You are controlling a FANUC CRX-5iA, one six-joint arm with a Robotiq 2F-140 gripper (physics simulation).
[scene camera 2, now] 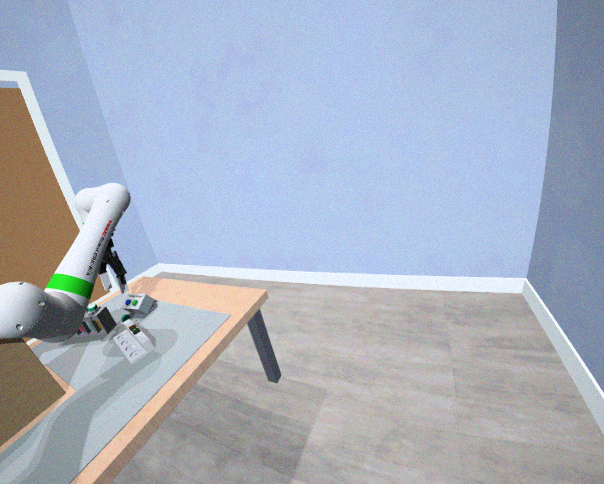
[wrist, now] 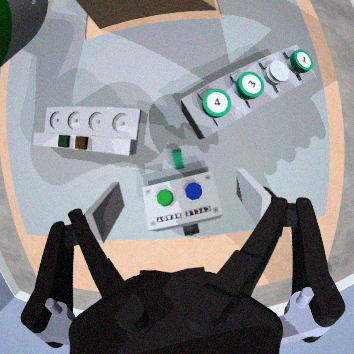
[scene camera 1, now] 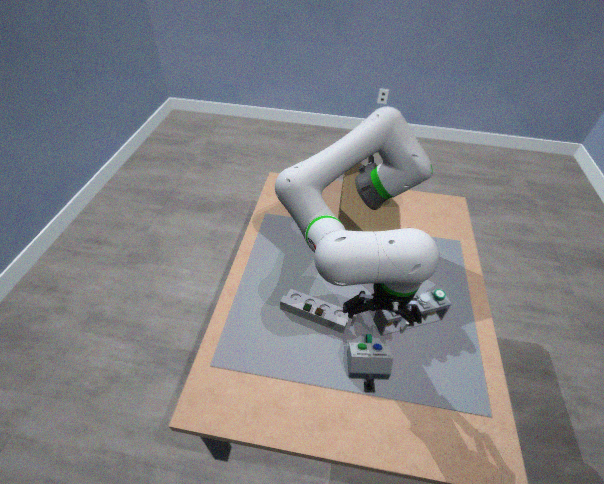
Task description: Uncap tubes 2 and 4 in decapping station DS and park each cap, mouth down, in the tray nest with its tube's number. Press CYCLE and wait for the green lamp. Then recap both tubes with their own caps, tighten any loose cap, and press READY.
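Places are measured from the arm's base along level axes (x right, y ahead, z up), in metres.
Where they show: gripper, fingertip midpoint: (scene camera 2: pixel 116 290) (wrist: pixel 177 187) (scene camera 1: pixel 376 324); arm's base at its link origin: (scene camera 1: pixel 367 192).
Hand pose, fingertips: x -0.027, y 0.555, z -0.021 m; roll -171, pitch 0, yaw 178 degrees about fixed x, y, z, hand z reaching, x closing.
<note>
Things, the pixels of their top centre, and the offset from my fingertips. "*": a spot on its surface instead. Level surfaces: height alone.
- button box at its top centre: (wrist: pixel 182 212) (scene camera 1: pixel 371 351) (scene camera 2: pixel 133 295) dx +0.003, dy +0.051, dz -0.059 m
- green button at its top centre: (wrist: pixel 163 199) dx +0.028, dy +0.031, dz -0.068 m
- blue button at its top centre: (wrist: pixel 193 192) dx -0.017, dy +0.027, dz -0.068 m
- loose green cap at its top centre: (wrist: pixel 177 159) (scene camera 1: pixel 369 337) (scene camera 2: pixel 124 315) dx +0.000, dy -0.021, dz -0.109 m
- decapping station at its top centre: (wrist: pixel 261 80) (scene camera 1: pixel 415 302) (scene camera 2: pixel 78 312) dx -0.131, dy -0.119, dz -0.040 m
- white tube at its top centre: (wrist: pixel 265 76) (scene camera 1: pixel 417 299) dx -0.131, dy -0.119, dz -0.024 m
- tray at its top centre: (wrist: pixel 72 125) (scene camera 1: pixel 316 301) (scene camera 2: pixel 126 333) dx +0.172, dy -0.112, dz -0.090 m
- amber-brown at a spot on its surface: (wrist: pixel 81 142) * dx +0.157, dy -0.078, dz -0.090 m
- grey mat at its surface level: dz -0.143 m
My gripper (scene camera 1: pixel 382 313) (scene camera 2: pixel 114 283) (wrist: pixel 177 187) is open and empty, above the table; in the wrist view its fingers stand either side of the button box (scene camera 1: pixel 369 364) (scene camera 2: pixel 142 304) (wrist: pixel 184 218). The box has a green button (wrist: pixel 165 197) and a blue button (wrist: pixel 193 191). A loose green cap (scene camera 1: pixel 368 338) (scene camera 2: pixel 125 318) (wrist: pixel 178 158) stands on edge behind it. In the decapping station (wrist: pixel 235 113), caps 4 (wrist: pixel 216 102), 3 (wrist: pixel 249 84) and 1 (wrist: pixel 301 60) sit on tubes; the white tube (wrist: pixel 277 72) between 3 and 1 is uncapped. The tray (scene camera 1: pixel 301 311) (scene camera 2: pixel 143 340) (wrist: pixel 111 145) shows four empty nests.
Dark green (wrist: pixel 64 141) and amber-brown (wrist: pixel 81 142) lamp squares are on the tray's front ledge and look unlit. A brown block (scene camera 1: pixel 360 216) (scene camera 2: pixel 25 388) stands at the arm's end of the table. A grey mat (scene camera 1: pixel 287 360) lies under the equipment.
</note>
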